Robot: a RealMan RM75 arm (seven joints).
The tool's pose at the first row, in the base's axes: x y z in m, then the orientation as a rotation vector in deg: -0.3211 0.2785 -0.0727 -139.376 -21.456 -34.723
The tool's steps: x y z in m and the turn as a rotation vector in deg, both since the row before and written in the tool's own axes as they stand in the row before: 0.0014 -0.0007 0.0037 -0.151 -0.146 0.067; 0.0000 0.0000 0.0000 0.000 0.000 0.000; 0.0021 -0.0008 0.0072 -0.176 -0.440 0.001; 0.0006 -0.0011 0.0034 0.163 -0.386 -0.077; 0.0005 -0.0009 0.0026 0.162 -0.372 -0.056; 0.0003 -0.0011 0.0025 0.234 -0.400 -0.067; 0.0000 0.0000 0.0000 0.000 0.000 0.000
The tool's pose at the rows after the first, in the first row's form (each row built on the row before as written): -0.3189 0.2815 -0.0743 -139.580 -21.400 -34.569; -0.3189 0.2815 -0.0743 -139.580 -21.400 -34.569; -0.3150 0.2868 -0.0780 -139.917 -21.540 -34.098; -0.3138 0.2898 -0.0796 -139.905 -21.827 -33.615; -0.3129 0.2922 -0.0808 -139.888 -22.081 -33.140; -0.3123 0.2946 -0.0819 -139.811 -22.374 -32.613; -0.3123 0.2946 -0.0819 -139.811 -22.374 -32.613
